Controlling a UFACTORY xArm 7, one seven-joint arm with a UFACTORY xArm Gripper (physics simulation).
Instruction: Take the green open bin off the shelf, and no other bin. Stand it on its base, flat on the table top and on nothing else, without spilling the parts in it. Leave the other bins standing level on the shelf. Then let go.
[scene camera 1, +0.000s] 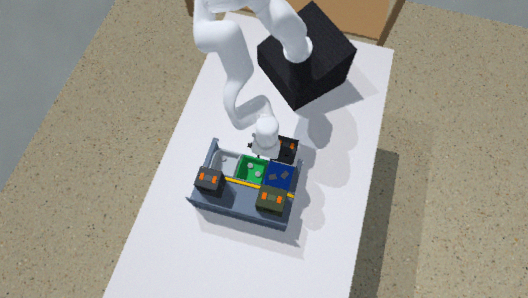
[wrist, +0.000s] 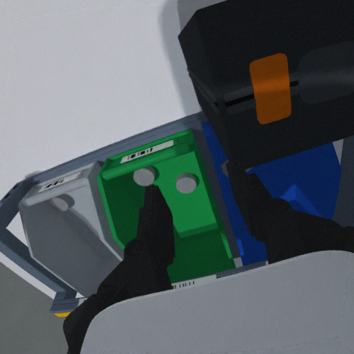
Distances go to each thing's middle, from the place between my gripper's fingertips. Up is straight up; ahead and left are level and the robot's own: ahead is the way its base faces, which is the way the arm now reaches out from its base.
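Scene:
With the green open bin (wrist: 201, 247), I see that my gripper is 5 cm to the left of it, 7 cm short of it and 6 cm above it. The blue bin (wrist: 309, 180) is 8 cm ahead of my hand, 6 cm to the left of it and 6 cm below it. Then there is the grey bin (wrist: 76, 245), which is 5 cm ahead of my hand, 16 cm to the right of it and 6 cm below it; going by their middles, of the things named here the grey bin is the farthest from my gripper.

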